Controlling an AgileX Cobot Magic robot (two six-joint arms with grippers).
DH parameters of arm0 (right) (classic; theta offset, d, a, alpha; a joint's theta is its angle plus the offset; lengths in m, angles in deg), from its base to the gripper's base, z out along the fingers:
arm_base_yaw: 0 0.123 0 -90
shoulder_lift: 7.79 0 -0.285 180
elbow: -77.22 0 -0.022 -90
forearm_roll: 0 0.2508 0 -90
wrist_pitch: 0 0 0.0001 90
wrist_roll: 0 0.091 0 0
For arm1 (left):
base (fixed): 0 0 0 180
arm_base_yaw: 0 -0.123 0 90
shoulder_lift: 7.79 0 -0.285 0
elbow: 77.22 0 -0.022 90
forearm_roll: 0 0.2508 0 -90
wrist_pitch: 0 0 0.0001 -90
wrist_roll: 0 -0.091 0 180
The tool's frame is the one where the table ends.
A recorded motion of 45 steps. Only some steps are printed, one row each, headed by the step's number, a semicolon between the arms.
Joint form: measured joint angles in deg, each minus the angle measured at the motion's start. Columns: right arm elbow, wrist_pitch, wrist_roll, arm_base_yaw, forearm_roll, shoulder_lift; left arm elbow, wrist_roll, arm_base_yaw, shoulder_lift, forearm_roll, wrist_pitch.
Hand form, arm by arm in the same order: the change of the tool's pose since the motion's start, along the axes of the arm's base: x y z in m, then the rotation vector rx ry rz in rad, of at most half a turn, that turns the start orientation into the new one. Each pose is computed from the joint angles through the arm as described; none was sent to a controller.
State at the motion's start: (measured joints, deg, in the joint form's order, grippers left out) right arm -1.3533 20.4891 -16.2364 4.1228 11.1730 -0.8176; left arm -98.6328 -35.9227 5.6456 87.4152 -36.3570 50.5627
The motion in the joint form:
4: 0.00 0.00 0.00 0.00 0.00 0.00; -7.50 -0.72 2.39 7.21 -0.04 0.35
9: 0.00 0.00 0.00 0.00 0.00 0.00; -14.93 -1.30 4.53 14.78 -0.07 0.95
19: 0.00 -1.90 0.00 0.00 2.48 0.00; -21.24 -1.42 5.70 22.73 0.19 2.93
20: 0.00 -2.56 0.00 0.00 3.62 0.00; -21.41 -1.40 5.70 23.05 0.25 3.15
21: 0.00 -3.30 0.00 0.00 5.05 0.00; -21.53 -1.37 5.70 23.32 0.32 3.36
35: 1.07 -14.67 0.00 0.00 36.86 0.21; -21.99 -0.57 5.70 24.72 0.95 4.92
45: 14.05 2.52 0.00 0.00 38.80 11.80; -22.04 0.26 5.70 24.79 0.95 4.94
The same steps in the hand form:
4: 0.0000 0.0000 0.0000 0.0000 0.0000 0.0000; 0.0311 -0.0186 -0.0043 0.0094 -0.0071 -0.0507
9: 0.0000 0.0000 0.0000 0.0000 0.0000 0.0000; 0.0624 -0.0386 -0.0162 0.0191 -0.0024 -0.0985
19: 0.0007 0.0007 0.0031 0.0459 -0.0292 -0.0037; 0.0947 -0.0543 -0.0433 0.0381 0.0506 -0.1388
20: 0.0009 0.0011 0.0043 0.0667 -0.0388 -0.0051; 0.0959 -0.0547 -0.0451 0.0402 0.0563 -0.1406
21: 0.0012 0.0014 0.0055 0.0927 -0.0494 -0.0068; 0.0970 -0.0549 -0.0468 0.0423 0.0619 -0.1422
35: 0.0027 0.0009 0.0316 0.6642 -0.1937 -0.0738; 0.1019 -0.0561 -0.0573 0.0526 0.1060 -0.1485
45: 0.0081 0.0218 0.0785 0.6698 0.0491 0.0885; 0.1022 -0.0561 -0.0576 0.0430 0.1150 -0.1418

